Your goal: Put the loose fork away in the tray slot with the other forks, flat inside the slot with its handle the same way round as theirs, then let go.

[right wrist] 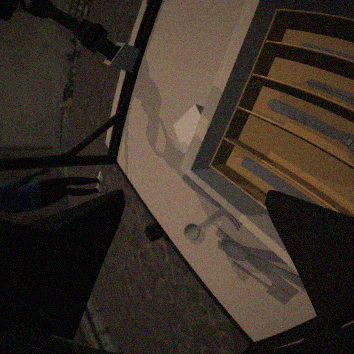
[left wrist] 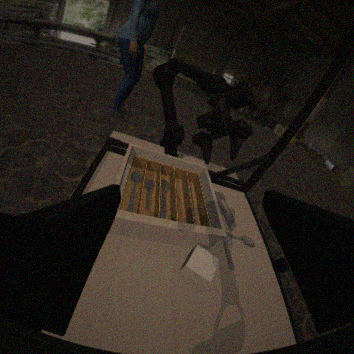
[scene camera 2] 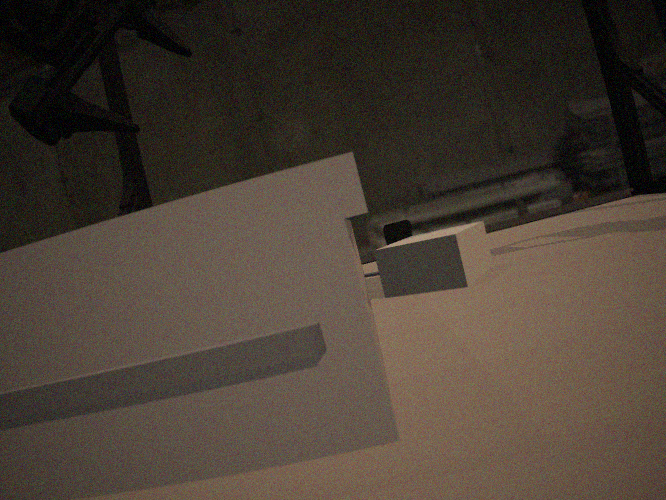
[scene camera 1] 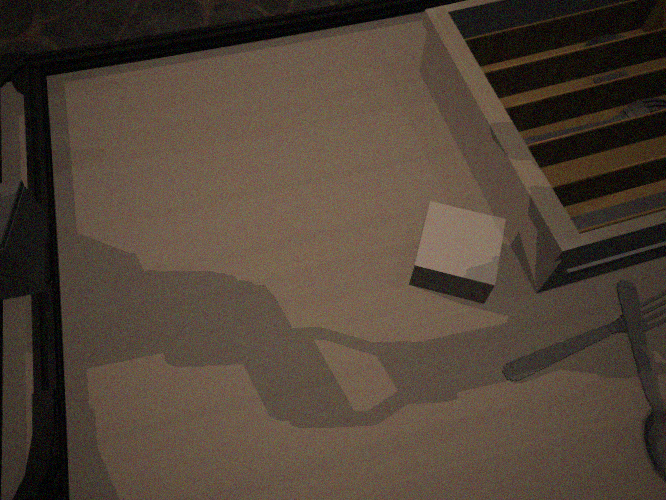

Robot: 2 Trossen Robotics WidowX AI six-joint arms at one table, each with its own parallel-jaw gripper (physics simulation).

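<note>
The loose fork (scene camera 1: 564,348) (left wrist: 228,252) (right wrist: 200,191) lies on the table beside the tray (scene camera 1: 502,126) (left wrist: 165,223) (right wrist: 232,85), its handle end toward the lower left in scene camera 1. A spoon (scene camera 1: 641,349) (left wrist: 246,241) (right wrist: 192,232) crosses over its neck. A stored fork (scene camera 1: 635,110) (right wrist: 302,115) lies in a tray slot, its tines toward the right in scene camera 1. My left gripper (left wrist: 193,194) is open, high above the table. My right gripper (scene camera 2: 163,90) (left wrist: 218,161) (right wrist: 196,197) is open and raised near the tray, apart from the loose fork.
A pale block (scene camera 1: 459,244) (scene camera 2: 422,268) (left wrist: 201,262) (right wrist: 187,125) sits beside the tray's near corner. Other utensils lie in neighbouring slots. Dark frame bars run along the table edge. Arm shadows fall across the table and the loose cutlery.
</note>
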